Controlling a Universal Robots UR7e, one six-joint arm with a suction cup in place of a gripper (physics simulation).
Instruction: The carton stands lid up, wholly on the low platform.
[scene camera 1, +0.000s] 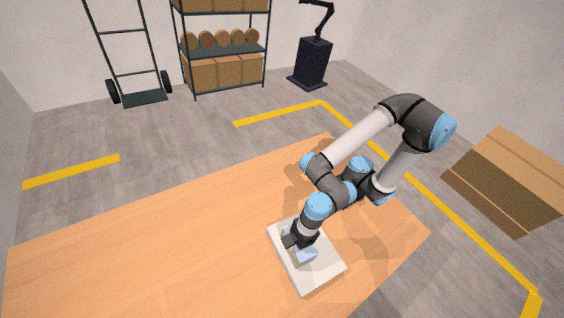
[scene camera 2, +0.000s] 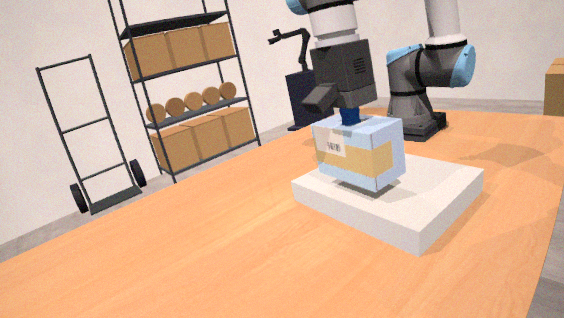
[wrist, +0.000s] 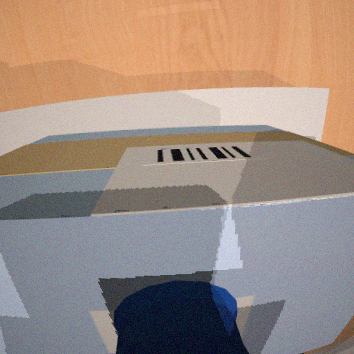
Observation:
The suction cup (wrist: 179, 309) holds a pale blue carton (scene camera 2: 370, 154), clear of everything else. On the table rests a low white platform (scene camera 2: 410, 213).
The low white platform also shows in scene camera 1 (scene camera 1: 328, 264) and in the wrist view (wrist: 301, 110).

